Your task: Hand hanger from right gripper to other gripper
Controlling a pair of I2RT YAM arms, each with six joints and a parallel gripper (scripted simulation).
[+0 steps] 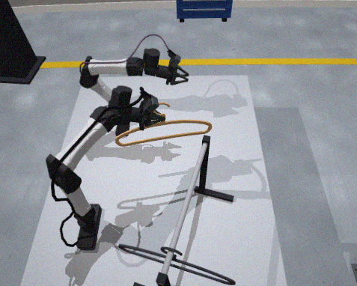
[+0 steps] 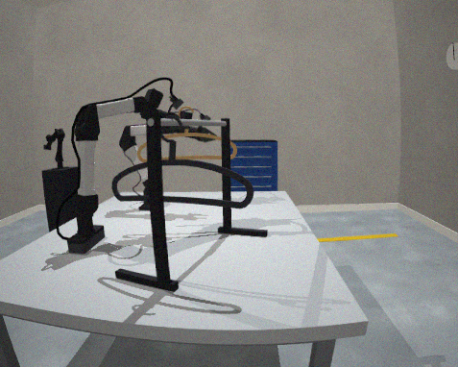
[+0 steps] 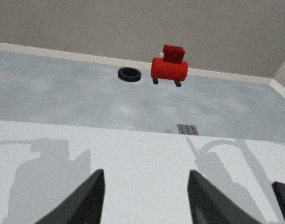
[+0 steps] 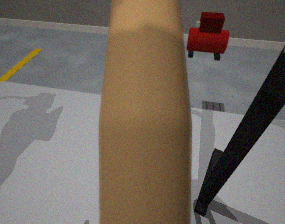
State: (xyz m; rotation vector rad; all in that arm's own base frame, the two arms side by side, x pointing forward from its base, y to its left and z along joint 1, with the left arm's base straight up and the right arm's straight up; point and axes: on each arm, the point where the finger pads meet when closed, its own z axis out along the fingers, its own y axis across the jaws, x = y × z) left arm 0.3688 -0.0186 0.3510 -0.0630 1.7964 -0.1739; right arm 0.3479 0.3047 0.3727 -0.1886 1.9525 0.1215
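Right now the orange hanger is 31 cm to the right of my left hand, 6 cm behind it and 3 cm above it. Also, from my left hand: dark hanger: 81 cm to the right, 5 cm ahead, 4 cm below.
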